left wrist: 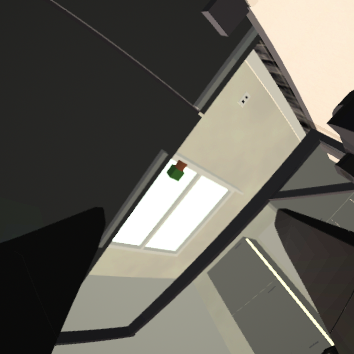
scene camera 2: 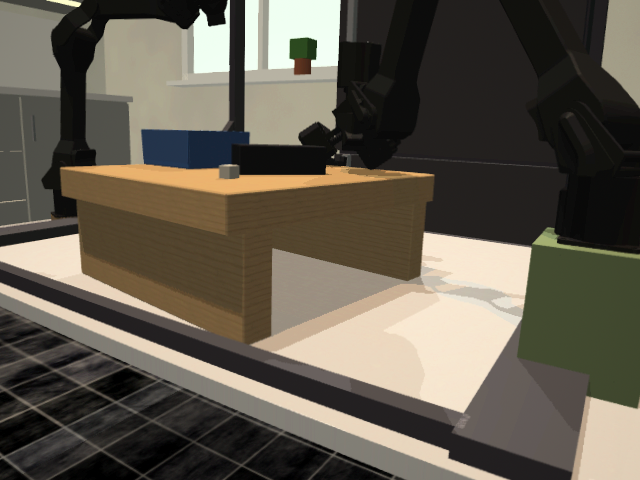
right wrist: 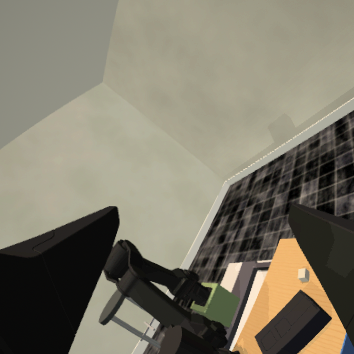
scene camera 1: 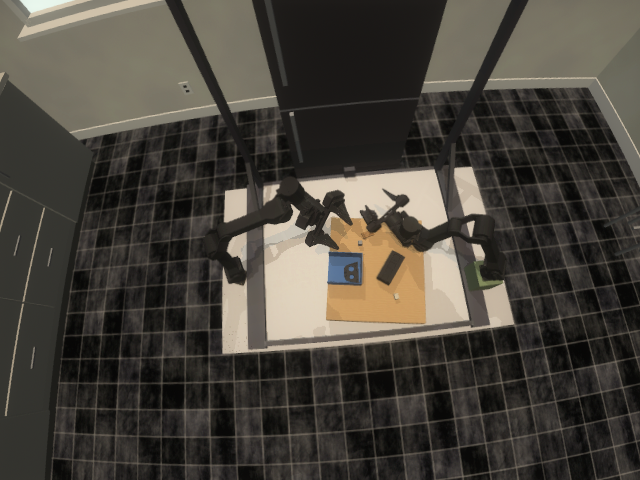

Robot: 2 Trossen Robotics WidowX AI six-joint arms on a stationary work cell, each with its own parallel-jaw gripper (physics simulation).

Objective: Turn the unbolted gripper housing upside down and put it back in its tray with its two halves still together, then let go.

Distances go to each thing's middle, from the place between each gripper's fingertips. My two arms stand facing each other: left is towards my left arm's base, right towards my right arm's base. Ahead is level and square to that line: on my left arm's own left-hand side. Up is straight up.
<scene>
Right now the black rectangular block (scene camera 2: 254, 159) is 260 mm ahead of my left hand, 60 mm to the left of it and 60 mm below it. Round my left hand: wooden platform (scene camera 2: 199, 247): 250 mm ahead, 10 mm to the left, 160 mm below; then tray (scene camera 2: 188, 149): 270 mm ahead, 110 mm to the right, 50 mm below; then green base block (scene camera 2: 574, 311): 270 mm ahead, 460 mm to the left, 170 mm below.
I see the tray 20 mm ahead of my right hand and 290 mm below it. The rest, counted from my right hand: black rectangular block 10 mm ahead, 170 mm to the left, 300 mm below; then wooden platform 10 mm ahead, 120 mm to the left, 390 mm below; then green base block 20 mm ahead, 570 mm to the left, 410 mm below.
</scene>
